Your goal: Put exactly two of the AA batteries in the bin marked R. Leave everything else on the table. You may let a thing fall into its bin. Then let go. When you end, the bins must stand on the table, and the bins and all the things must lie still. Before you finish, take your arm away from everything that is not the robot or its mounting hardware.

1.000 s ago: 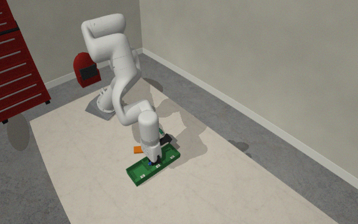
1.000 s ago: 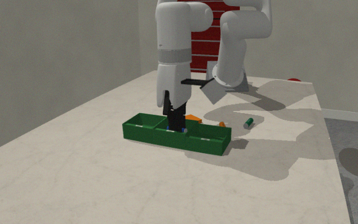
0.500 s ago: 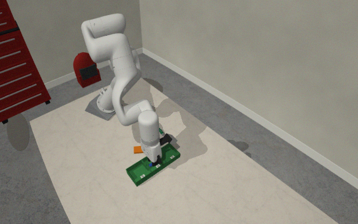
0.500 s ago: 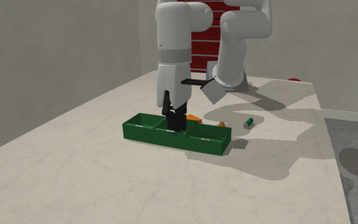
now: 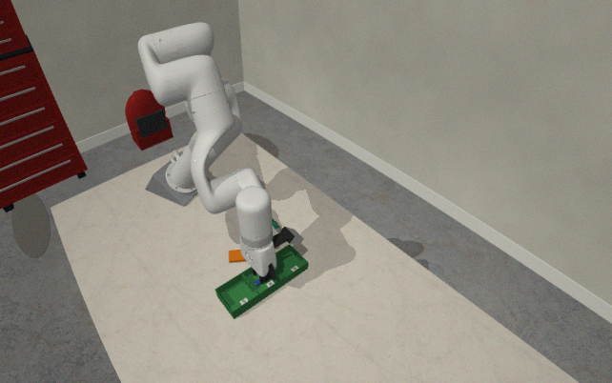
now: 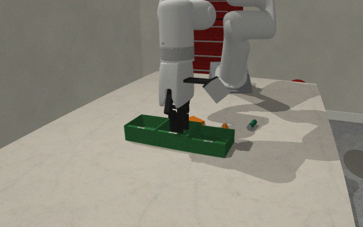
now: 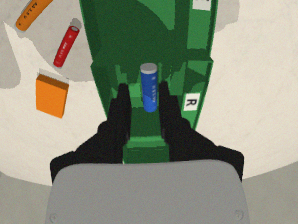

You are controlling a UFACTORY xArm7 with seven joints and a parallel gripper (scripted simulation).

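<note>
Right now the green three-part bin tray is 20 mm below my hand and 10 mm ahead of it. Also, from my hand: red battery 60 mm behind, 50 mm to the left, 40 mm below; then orange block 110 mm behind, 40 mm below; then blue battery 30 mm below.
</note>
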